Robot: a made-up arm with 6 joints.
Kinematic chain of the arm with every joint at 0, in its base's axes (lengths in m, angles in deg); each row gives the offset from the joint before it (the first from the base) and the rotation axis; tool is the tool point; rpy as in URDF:
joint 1: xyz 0 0 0.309 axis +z
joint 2: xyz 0 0 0 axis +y
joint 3: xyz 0.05 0 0.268 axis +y
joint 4: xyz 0.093 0 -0.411 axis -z
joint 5: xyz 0 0 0 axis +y
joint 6: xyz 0.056 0 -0.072 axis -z
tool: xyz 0 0 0 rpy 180 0 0
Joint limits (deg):
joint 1: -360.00..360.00
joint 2: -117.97..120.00
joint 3: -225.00..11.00
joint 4: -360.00..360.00
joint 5: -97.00..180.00
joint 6: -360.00..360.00
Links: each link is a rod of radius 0.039 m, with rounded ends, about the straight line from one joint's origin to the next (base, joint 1, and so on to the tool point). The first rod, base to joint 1, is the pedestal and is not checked.
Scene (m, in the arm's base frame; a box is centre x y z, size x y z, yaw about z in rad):
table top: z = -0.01
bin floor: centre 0.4 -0.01 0 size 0.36 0.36 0.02 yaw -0.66
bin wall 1: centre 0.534 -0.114 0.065 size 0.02 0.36 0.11 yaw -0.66
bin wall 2: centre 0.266 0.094 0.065 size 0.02 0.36 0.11 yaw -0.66
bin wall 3: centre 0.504 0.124 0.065 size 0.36 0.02 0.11 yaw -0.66
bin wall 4: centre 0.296 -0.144 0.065 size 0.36 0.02 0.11 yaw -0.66
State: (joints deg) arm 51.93 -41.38 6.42 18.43 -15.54 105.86
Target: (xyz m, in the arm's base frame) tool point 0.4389 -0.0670 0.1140
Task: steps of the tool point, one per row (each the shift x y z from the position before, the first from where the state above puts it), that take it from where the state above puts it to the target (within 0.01 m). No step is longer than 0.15 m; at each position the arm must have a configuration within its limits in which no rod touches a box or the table.
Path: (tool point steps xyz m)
1: 0.0639 -0.0147 -0.0019
2: 0.0662 -0.0323 -0.0150
3: 0.0606 -0.0526 -0.0285
4: 0.0462 -0.0719 -0.0417
5: 0.0233 -0.0860 -0.0538

